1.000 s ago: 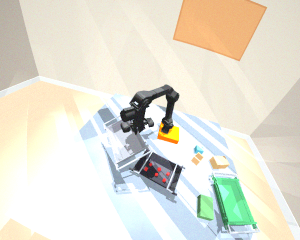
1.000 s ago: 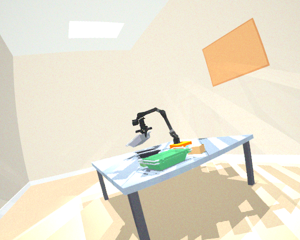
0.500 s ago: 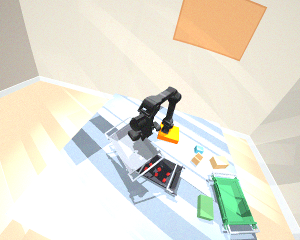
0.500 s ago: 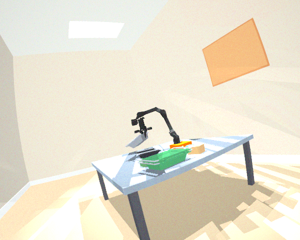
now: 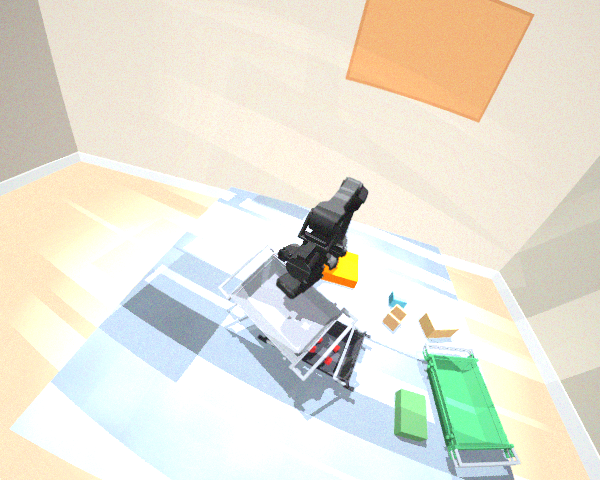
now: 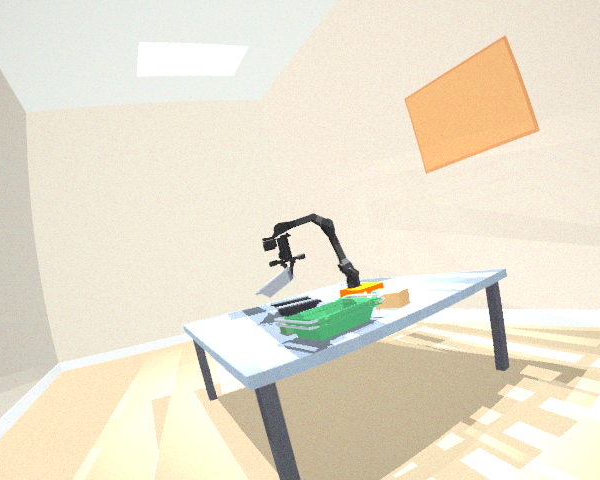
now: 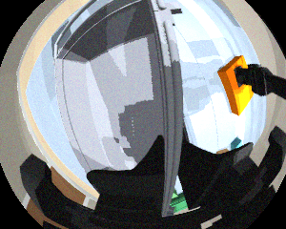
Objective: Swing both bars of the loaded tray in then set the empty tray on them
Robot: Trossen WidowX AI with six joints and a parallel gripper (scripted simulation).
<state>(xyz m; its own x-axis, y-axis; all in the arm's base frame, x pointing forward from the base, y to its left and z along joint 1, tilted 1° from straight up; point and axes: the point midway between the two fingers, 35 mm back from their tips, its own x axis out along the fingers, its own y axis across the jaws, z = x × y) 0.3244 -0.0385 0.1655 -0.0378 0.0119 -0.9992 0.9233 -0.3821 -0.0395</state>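
Right now the clear tray is 7 cm ahead of my gripper tip and 3 cm to the right of it. Also, from my gripper tip: green block (14 cm ahead, 43 cm to the left, 16 cm below); then tan wedge (23 cm behind, 53 cm to the left, 15 cm below); then cyan block (28 cm behind, 35 cm to the left, 16 cm below).
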